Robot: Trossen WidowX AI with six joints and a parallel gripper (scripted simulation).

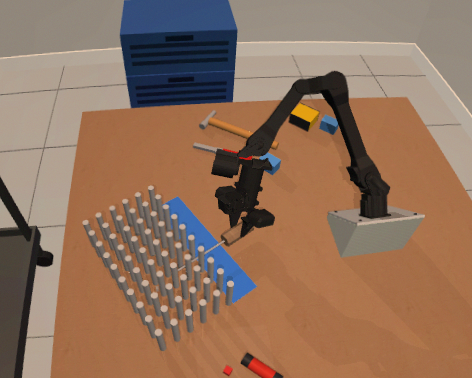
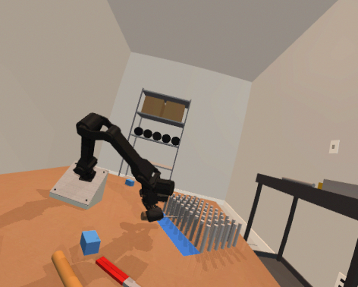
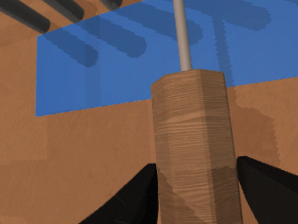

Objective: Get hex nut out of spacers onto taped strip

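Now: gripper tip 100 mm short of the blue taped strip and 30 mm above it. The rest, counted from my gripper tip: small red cube: 100 mm ahead, 350 mm to the left, 30 mm below; hex nut: 240 mm ahead, 110 mm to the left, 30 mm below; rod: 90 mm ahead, 40 mm to the left.
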